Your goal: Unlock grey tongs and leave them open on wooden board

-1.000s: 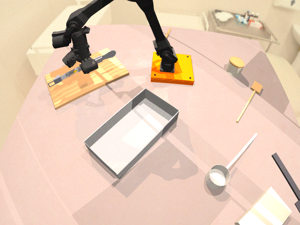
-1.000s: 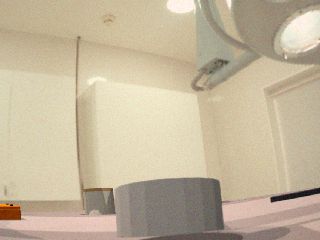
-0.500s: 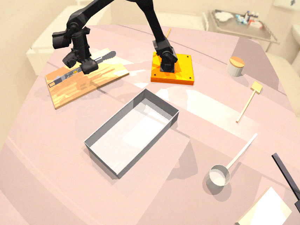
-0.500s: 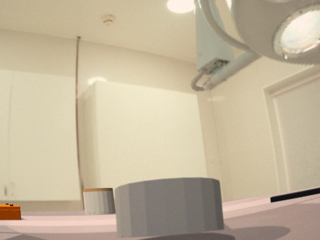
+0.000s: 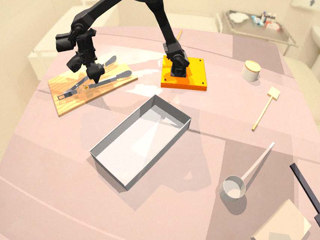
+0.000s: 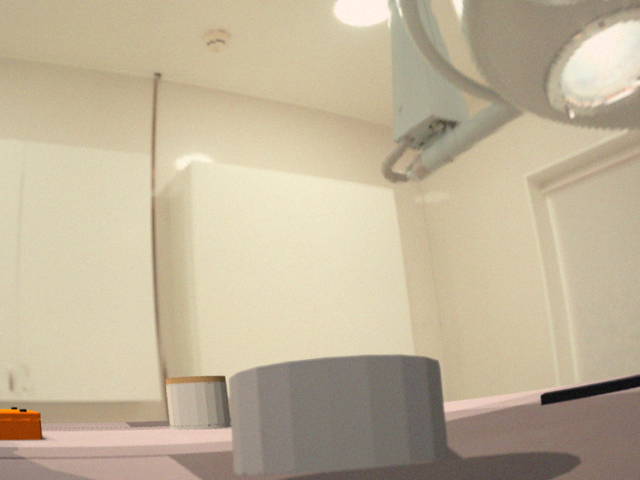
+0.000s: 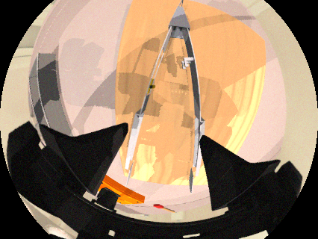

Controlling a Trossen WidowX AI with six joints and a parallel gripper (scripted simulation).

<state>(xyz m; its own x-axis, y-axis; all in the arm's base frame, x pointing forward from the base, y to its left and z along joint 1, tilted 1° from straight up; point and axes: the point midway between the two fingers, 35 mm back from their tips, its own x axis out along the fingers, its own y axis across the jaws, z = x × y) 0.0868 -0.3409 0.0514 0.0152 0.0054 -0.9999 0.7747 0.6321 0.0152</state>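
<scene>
The yellow lock piece lies 4 cm ahead of my gripper tip, 2 cm to the right of it and 1 cm below it. The rest, counted from my gripper tip: wooden board (3 cm behind, 4 cm to the right, 4 cm below); then lidded jar (16 cm behind, 68 cm to the left, 1 cm below); then grey roasting tin (25 cm ahead, 24 cm to the left, 2 cm below).
</scene>
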